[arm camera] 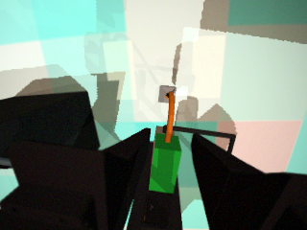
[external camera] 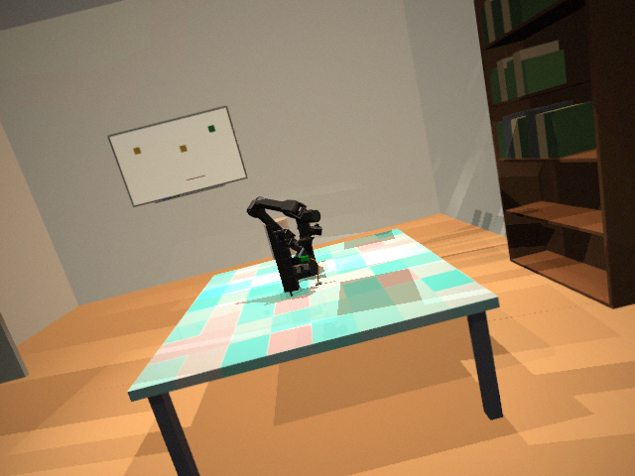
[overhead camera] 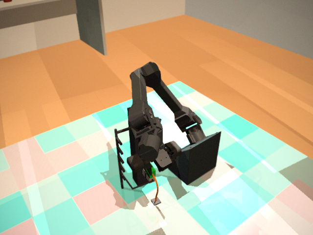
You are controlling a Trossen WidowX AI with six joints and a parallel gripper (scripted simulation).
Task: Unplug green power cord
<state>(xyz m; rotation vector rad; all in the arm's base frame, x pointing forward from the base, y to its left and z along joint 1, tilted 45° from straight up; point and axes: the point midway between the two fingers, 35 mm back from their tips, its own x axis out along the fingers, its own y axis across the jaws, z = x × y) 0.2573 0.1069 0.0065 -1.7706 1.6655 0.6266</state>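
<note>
The green plug is 6 cm to the right of my gripper tip and 1 cm below it. Round my gripper tip: grey anchor block: 16 cm below.
</note>
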